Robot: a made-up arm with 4 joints.
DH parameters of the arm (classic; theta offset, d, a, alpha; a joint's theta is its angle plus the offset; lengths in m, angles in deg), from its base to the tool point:
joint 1: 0 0.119 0.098 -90
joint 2: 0 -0.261 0.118 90
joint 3: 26.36 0 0.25 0
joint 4: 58.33 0 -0.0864 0
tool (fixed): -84.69 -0.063 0 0
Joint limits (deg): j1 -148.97..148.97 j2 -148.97..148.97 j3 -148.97..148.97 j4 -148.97..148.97
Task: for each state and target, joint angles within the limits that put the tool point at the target. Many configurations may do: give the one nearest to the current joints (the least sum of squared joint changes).
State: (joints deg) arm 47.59 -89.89 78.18 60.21
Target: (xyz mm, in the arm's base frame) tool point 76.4 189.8 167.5
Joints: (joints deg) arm 55.16 -59.64 81.59 66.60
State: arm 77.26 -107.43 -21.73 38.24
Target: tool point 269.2 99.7 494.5
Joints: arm 88.84 -98.57 -7.95 23.29
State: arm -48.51 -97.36 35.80 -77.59
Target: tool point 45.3 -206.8 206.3
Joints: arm -53.29 -71.88 54.26 -81.33
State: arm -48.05 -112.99 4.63 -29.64
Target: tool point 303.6 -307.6 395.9
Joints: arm 0.79 -64.58 -19.37 4.63
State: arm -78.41 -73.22 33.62 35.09
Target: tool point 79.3 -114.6 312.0
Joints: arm -61.47 -96.76 66.72 46.32
